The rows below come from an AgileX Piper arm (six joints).
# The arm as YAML. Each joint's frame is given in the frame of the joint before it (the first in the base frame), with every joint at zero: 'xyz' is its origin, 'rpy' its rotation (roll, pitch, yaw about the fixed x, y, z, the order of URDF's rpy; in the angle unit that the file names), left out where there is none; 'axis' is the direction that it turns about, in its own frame. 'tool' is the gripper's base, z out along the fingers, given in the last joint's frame.
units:
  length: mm
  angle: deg
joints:
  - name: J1
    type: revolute
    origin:
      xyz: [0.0, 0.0, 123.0]
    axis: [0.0, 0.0, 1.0]
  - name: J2
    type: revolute
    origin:
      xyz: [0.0, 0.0, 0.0]
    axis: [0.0, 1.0, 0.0]
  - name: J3
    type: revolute
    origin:
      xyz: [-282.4, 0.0, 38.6]
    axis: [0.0, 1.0, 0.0]
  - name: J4
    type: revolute
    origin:
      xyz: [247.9, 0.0, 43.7]
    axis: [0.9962, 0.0, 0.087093]
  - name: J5
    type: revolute
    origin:
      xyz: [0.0, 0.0, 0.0]
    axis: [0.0, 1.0, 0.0]
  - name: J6
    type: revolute
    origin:
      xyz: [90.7, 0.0, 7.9]
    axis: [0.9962, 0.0, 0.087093]
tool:
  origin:
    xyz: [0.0, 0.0, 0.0]
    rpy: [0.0, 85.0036, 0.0]
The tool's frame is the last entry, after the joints.
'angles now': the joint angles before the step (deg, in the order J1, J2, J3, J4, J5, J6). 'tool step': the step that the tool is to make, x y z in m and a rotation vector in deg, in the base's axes. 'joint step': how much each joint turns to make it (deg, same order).
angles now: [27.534 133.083 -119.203 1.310 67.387 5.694]
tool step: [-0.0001 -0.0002 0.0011 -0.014 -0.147 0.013]
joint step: [-0.001 -0.130 0.004 -0.081 0.003 -0.002]
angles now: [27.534 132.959 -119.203 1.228 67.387 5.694]
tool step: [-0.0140 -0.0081 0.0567 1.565 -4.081 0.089]
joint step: [0.002 -6.818 0.011 -0.505 2.465 0.002]
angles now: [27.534 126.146 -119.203 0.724 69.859 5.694]
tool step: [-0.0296 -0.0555 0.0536 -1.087 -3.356 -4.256]
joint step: [-4.288 -13.519 10.854 -2.418 0.099 -0.006]
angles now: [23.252 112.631 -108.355 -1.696 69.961 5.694]
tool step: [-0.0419 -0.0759 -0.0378 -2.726 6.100 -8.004]
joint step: [-8.319 -11.752 25.192 -0.607 -6.794 -0.007]
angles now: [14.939 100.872 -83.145 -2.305 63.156 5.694]
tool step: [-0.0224 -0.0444 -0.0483 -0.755 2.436 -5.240]
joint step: [-6.428 -2.958 15.113 -0.220 -9.653 -0.751]
